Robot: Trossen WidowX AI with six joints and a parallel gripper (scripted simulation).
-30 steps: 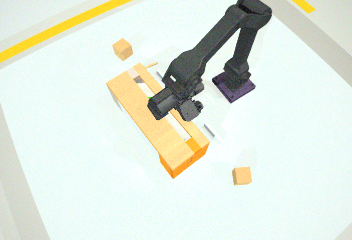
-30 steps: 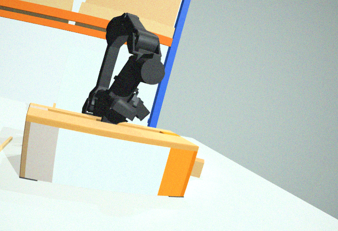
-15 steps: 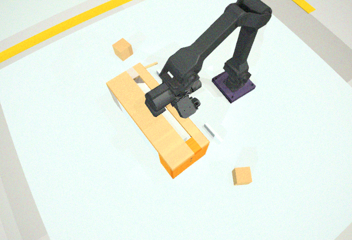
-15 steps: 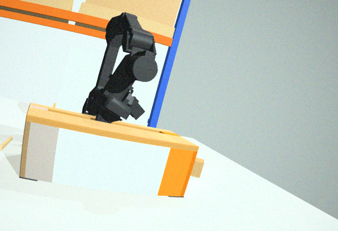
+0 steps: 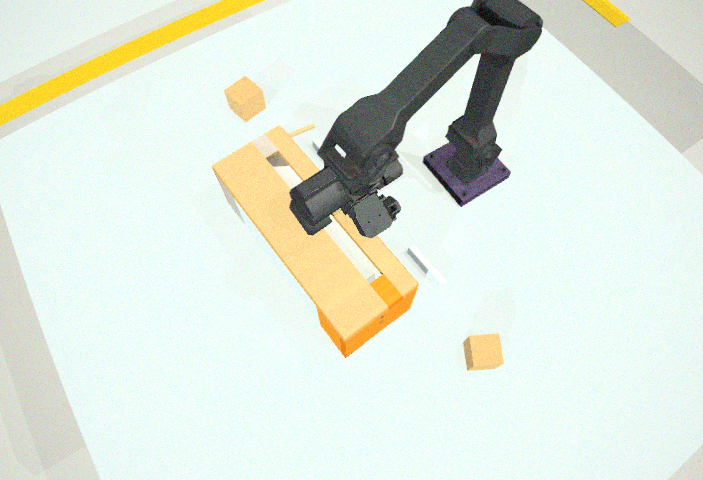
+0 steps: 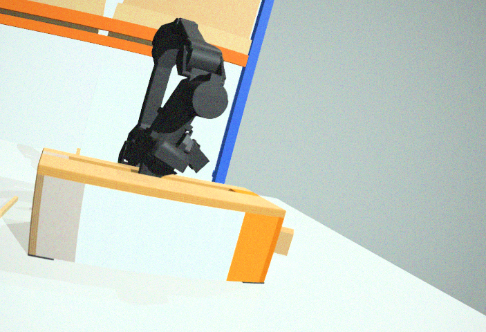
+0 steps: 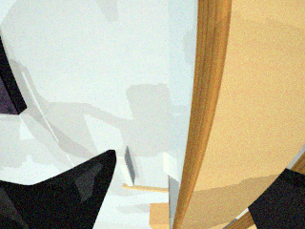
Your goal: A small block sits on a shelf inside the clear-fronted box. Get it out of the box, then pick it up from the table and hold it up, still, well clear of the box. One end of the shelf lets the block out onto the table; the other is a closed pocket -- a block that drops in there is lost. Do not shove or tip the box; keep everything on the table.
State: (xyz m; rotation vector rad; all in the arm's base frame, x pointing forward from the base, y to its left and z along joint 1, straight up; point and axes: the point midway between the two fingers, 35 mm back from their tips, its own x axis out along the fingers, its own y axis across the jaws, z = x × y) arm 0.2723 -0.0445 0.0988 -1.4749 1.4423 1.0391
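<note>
Now: the long wooden box 4 cm ahead of my gripper tip, 2 cm to the left of it and 3 cm below it. The rest, counted from my gripper tip: green block 5 cm ahead, 3 cm to the right; then tan cube 35 cm to the right, 6 cm below; then thin wooden stick 23 cm to the right, 8 cm below.
</note>
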